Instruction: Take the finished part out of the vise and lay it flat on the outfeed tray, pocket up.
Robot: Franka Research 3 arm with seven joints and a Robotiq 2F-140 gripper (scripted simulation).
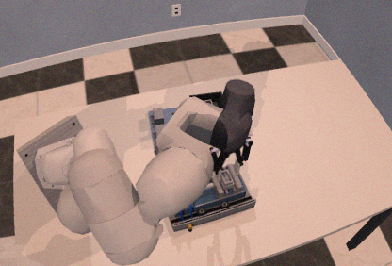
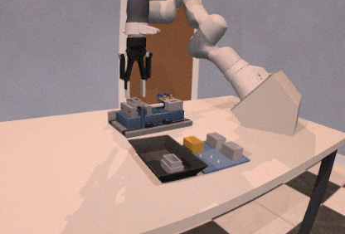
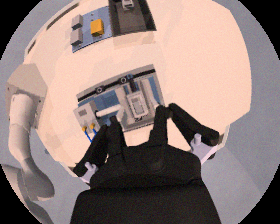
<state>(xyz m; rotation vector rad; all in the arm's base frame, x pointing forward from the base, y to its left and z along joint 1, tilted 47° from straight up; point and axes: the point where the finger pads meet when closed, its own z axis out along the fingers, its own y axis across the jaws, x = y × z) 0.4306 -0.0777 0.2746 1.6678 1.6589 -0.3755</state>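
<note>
My hand is 11 cm above the blue vise, 7 cm past it and 1 cm to the right of it. From my hand the other things lie so: blue fixture plate (36 cm to the left, 15 cm below, 4 cm behind); then yellow block (30 cm to the left, 13 cm below, 1 cm behind).
</note>
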